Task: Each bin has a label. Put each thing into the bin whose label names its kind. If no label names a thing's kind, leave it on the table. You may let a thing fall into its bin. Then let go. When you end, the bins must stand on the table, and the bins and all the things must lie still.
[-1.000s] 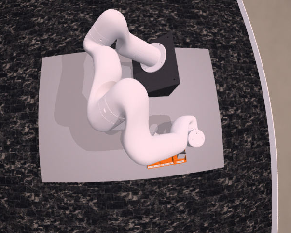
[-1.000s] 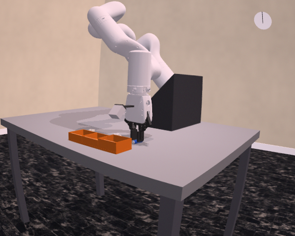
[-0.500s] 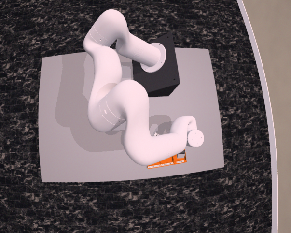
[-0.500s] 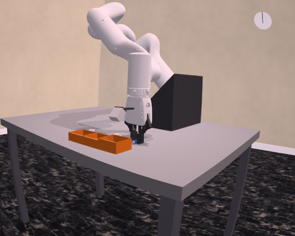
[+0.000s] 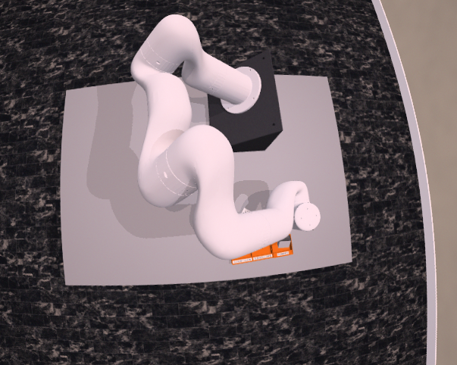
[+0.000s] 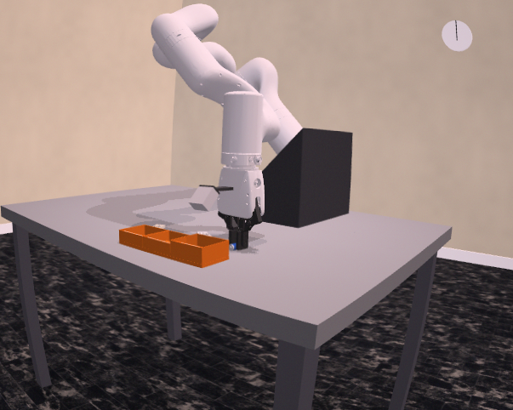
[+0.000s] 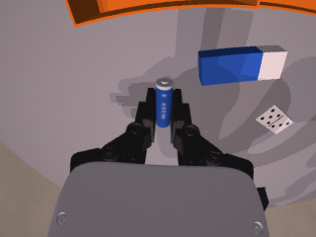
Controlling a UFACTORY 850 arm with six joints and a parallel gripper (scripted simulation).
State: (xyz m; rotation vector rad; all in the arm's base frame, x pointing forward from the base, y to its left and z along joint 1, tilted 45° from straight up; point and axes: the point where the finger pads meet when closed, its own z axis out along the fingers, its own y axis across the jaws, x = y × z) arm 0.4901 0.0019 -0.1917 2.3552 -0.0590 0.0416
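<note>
Now: hand 130 mm short of the orange three-compartment bin and 80 mm to the left of it. Round my hand: blue-and-white block (70 mm to the right, 40 mm ahead, 20 mm below); then blue battery (20 mm below); then white domino (120 mm to the right, 20 mm below, 20 mm behind).
</note>
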